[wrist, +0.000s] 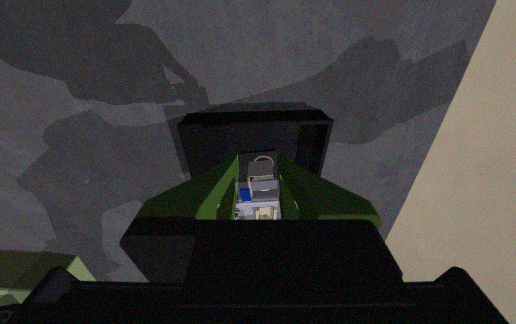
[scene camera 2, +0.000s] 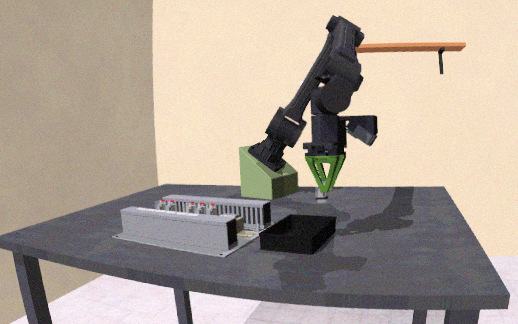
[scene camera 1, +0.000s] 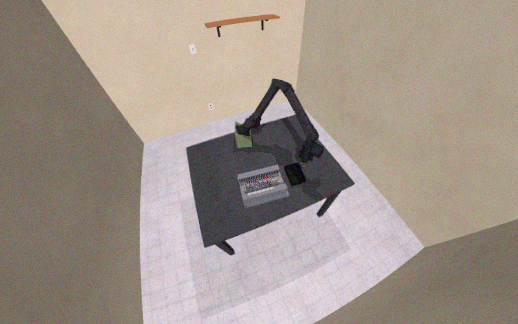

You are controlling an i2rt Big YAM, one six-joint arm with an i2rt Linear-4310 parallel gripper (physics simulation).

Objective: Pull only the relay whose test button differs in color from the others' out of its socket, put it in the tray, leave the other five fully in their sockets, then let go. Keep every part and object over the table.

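Frame: origin at the arm's base, x back, y right, z up, level; metres.
Seen in the pictures: gripper, fingertip midpoint: (wrist: 257,161) (scene camera 2: 326,191) (scene camera 1: 303,164); arm's base, origin of the base link: (scene camera 2: 266,158) (scene camera 1: 242,131).
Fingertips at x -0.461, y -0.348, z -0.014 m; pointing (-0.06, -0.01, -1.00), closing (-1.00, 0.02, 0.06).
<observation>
Pixels of each thing's top centre, then the offset from my fingertips to it. "pt": a spot on its surface instead. Level surfaces: height alone.
- clear-cased relay, middle of its top: (wrist: 260,194) (scene camera 2: 321,180) dx +0.000, dy +0.010, dz +0.022 m
- blue test button, middle of its top: (wrist: 245,196) dx +0.009, dy +0.011, dz +0.022 m
- black tray, middle of its top: (wrist: 257,166) (scene camera 2: 300,224) (scene camera 1: 295,172) dx -0.002, dy +0.058, dz -0.073 m
- relay panel's grey front duct, surface spot: (scene camera 2: 175,229) pt dx -0.118, dy +0.297, dz -0.074 m
- slotted duct, middle of its top: (scene camera 2: 212,199) (scene camera 1: 258,171) dx +0.067, dy +0.316, dz -0.045 m
- dark table, its level: dz -0.108 m
My gripper (scene camera 1: 305,162) (scene camera 2: 324,190) (wrist: 257,161) is shut on a clear-cased relay (scene camera 2: 321,194) (wrist: 263,185) with a blue test button (wrist: 245,194). It holds the relay upright above the table, beyond the black tray in scene camera 2. The black tray (scene camera 1: 295,174) (scene camera 2: 286,243) (wrist: 255,116) stands on the table; no relay shows in it, and the gripper hides part of it in the wrist view. Several relays (scene camera 2: 201,205) with red buttons stand in a row between the grey ducts, with a gap in the row. Their socket bases are hidden in scene camera 2.
The relay panel's grey front duct (scene camera 1: 265,198) (scene camera 2: 175,229) stands beside the tray, with a slotted duct (scene camera 2: 245,212) behind the relays. The arm's green base block (scene camera 1: 244,140) (scene camera 2: 257,182) stands at the back of the dark table (scene camera 1: 215,210) (scene camera 2: 410,260). A wooden shelf (scene camera 1: 242,21) (scene camera 2: 410,47) is on the wall.
</observation>
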